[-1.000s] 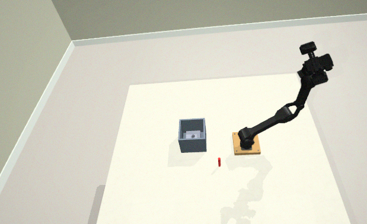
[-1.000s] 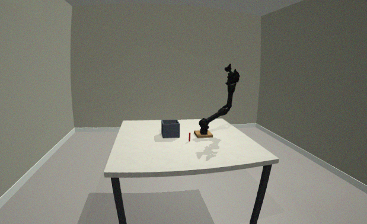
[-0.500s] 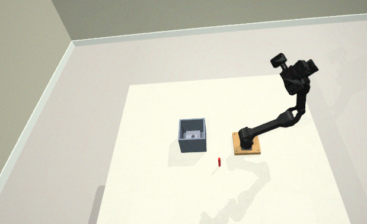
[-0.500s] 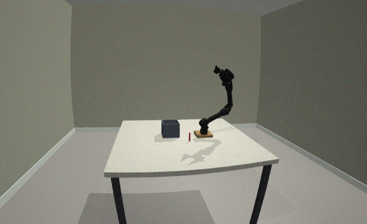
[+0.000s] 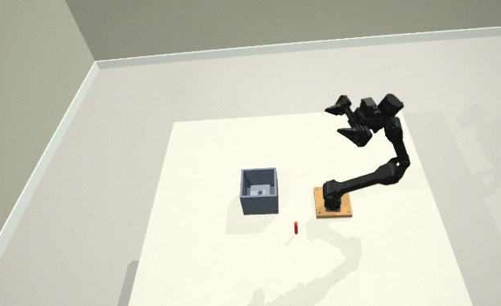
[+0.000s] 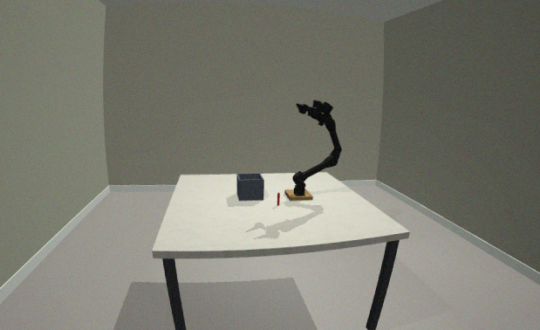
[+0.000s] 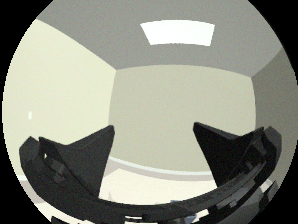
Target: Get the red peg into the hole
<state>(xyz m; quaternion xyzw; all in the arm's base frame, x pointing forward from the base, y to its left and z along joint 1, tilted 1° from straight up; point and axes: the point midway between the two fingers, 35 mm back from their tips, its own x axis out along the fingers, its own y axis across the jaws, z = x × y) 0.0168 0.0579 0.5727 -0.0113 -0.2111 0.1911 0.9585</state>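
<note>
My gripper tip is now 120 mm short of the red peg, 50 mm to the right of it and 570 mm above it. From my gripper tip the other things lie so: light grey plate (290 mm ahead, 120 mm to the right, 570 mm below).
</note>
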